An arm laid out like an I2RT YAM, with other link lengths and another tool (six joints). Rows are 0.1 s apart.
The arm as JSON. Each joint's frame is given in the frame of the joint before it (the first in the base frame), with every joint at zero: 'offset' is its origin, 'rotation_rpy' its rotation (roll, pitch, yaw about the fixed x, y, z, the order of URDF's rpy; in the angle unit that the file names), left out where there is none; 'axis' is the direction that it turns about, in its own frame. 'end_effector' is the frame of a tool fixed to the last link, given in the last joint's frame.
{
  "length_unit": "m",
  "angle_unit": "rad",
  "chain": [
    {
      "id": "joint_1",
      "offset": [
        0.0,
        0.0,
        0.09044
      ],
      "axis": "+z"
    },
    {
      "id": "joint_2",
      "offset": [
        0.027,
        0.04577,
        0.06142
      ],
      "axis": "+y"
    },
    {
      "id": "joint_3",
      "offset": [
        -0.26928,
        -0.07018,
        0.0
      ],
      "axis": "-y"
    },
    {
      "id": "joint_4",
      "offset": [
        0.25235,
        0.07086,
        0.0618
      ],
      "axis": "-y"
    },
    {
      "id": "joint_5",
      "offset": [
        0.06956,
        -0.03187,
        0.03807
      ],
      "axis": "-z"
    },
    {
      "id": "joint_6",
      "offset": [
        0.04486,
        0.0,
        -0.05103
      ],
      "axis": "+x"
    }
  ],
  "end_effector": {
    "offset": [
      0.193,
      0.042,
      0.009
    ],
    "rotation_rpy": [
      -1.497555,
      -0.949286,
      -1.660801
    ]
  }
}
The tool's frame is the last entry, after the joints.
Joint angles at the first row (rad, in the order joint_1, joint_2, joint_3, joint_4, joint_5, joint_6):
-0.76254, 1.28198, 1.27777, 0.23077, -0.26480, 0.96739
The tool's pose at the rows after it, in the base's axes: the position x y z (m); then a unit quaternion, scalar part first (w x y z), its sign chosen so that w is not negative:
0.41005 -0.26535 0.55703 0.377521 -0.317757 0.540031 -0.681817
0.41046 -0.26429 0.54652 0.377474 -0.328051 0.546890 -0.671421
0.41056 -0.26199 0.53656 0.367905 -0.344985 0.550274 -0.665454
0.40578 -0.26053 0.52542 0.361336 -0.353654 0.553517 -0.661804
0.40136 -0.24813 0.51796 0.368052 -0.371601 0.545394 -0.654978
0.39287 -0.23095 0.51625 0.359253 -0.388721 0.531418 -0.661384
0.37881 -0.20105 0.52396 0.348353 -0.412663 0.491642 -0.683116
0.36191 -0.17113 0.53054 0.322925 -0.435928 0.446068 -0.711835
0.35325 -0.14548 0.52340 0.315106 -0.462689 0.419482 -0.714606
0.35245 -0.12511 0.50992 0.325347 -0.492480 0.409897 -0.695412
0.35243 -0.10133 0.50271 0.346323 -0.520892 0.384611 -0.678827
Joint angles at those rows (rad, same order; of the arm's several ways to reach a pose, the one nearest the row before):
-0.77572, 1.26303, 1.24463, 0.24265, -0.28903, 0.97849
-0.78607, 1.25508, 1.23147, 0.21933, -0.31527, 0.97456
-0.79590, 1.24533, 1.22540, 0.18321, -0.33882, 0.94276
-0.81130, 1.22148, 1.19099, 0.17336, -0.35814, 0.92566
-0.82765, 1.18768, 1.15214, 0.17182, -0.41602, 0.91377
-0.82784, 1.12926, 1.11356, 0.15493, -0.43476, 0.86944
-0.82764, 1.04164, 1.06085, 0.16612, -0.47139, 0.80063
-0.82723, 0.94340, 1.00931, 0.16834, -0.49484, 0.70531
-0.82709, 0.87301, 0.97101, 0.13629, -0.54241, 0.64454
-0.82689, 0.84244, 0.96184, 0.07298, -0.60957, 0.61515
-0.82704, 0.83030, 0.95299, 0.05928, -0.70185, 0.59934

